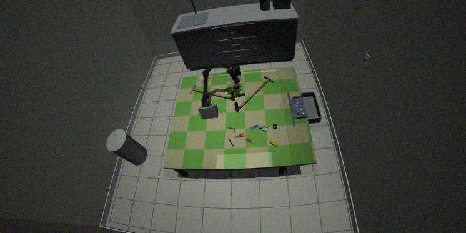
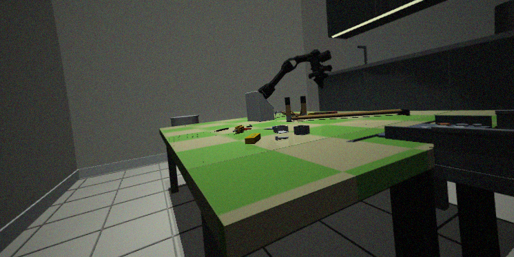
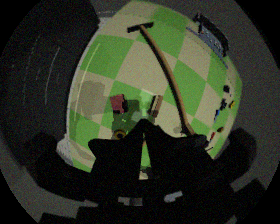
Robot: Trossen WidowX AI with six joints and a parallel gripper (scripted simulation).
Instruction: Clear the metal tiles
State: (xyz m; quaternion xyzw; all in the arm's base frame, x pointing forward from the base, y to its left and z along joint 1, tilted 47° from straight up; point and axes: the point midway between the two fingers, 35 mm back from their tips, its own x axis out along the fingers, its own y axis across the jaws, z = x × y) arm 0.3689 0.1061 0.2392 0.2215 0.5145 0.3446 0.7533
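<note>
Right now the long scraper is 170 mm ahead of my gripper tip, 120 mm below it and 80 mm to the right of it. Also, from my gripper tip: yellow ring 170 mm below, 150 mm behind, 50 mm to the left; blue piece 510 mm to the right, 180 mm below, 110 mm ahead; red block 170 mm below, 90 mm to the left, 10 mm behind.
</note>
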